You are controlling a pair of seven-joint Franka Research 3 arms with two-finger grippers.
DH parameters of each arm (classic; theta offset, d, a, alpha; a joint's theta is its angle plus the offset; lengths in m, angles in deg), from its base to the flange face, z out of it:
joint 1: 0 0.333 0 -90
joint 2: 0 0 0 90
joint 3: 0 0.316 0.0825 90
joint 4: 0 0 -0.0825 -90
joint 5: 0 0.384 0 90
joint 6: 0 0 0.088 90
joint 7: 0 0.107 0 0
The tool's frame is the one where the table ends.
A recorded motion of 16 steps. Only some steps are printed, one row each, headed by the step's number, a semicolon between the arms.
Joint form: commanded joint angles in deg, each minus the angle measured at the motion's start. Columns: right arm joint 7, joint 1, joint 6, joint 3, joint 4, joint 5, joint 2; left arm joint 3, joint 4, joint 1, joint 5, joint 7, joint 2, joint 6.
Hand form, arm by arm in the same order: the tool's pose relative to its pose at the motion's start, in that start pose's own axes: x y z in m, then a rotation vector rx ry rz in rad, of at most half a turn. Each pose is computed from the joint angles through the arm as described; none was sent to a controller.
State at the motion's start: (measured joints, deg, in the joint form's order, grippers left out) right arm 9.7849 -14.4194 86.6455 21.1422 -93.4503 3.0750 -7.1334; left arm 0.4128 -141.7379 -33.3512 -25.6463 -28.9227 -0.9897 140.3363
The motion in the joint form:
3: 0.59 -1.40 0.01 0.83 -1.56 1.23 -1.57; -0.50 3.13 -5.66 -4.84 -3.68 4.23 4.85
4: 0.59 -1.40 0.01 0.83 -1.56 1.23 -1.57; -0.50 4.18 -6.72 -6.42 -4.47 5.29 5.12
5: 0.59 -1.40 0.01 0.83 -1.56 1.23 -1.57; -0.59 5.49 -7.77 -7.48 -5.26 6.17 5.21
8: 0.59 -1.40 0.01 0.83 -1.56 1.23 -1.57; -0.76 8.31 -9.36 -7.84 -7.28 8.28 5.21
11: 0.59 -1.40 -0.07 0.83 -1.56 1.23 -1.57; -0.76 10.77 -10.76 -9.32 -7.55 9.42 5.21
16: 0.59 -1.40 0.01 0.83 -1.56 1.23 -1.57; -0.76 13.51 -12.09 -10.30 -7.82 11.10 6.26
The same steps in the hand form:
3: -0.0077 0.0008 0.0004 0.0091 -0.0038 0.0206; -0.0186 0.0444 0.0211 -0.0531 0.0104 -0.0342
4: -0.0077 0.0008 0.0004 0.0091 -0.0038 0.0206; -0.0217 0.0536 0.0255 -0.0655 0.0006 -0.0529
5: -0.0077 0.0008 0.0004 0.0091 -0.0038 0.0206; -0.0257 0.0652 0.0274 -0.0777 -0.0060 -0.0607
8: -0.0077 0.0008 0.0004 0.0091 -0.0038 0.0206; -0.0304 0.0864 0.0323 -0.0853 -0.0119 -0.0684
11: -0.0079 0.0009 0.0005 0.0089 -0.0051 0.0206; -0.0351 0.1058 0.0305 -0.1121 -0.0177 -0.0642
16: -0.0077 0.0008 0.0004 0.0091 -0.0038 0.0206; -0.0374 0.1260 0.0300 -0.1418 -0.0081 -0.0565

